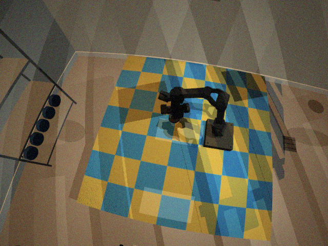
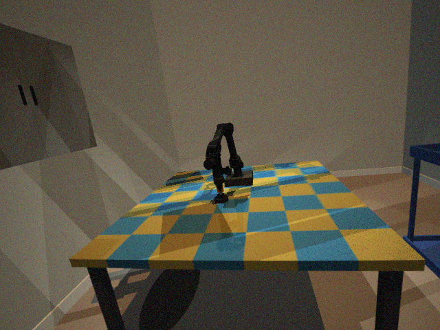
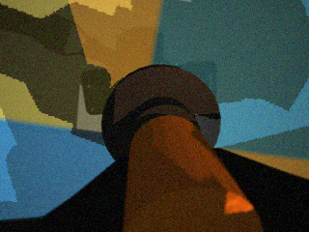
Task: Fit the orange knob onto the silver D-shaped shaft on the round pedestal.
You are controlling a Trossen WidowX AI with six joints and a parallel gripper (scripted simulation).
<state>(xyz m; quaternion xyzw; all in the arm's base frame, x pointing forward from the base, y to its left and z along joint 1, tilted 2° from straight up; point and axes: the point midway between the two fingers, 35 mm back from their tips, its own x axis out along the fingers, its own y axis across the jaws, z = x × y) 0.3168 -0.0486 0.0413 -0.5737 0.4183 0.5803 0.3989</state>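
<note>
Now: gripper tip 40 mm above the dark round pedestal. The rest, counted from my gripper tip: orange knob 30 mm above.
</note>
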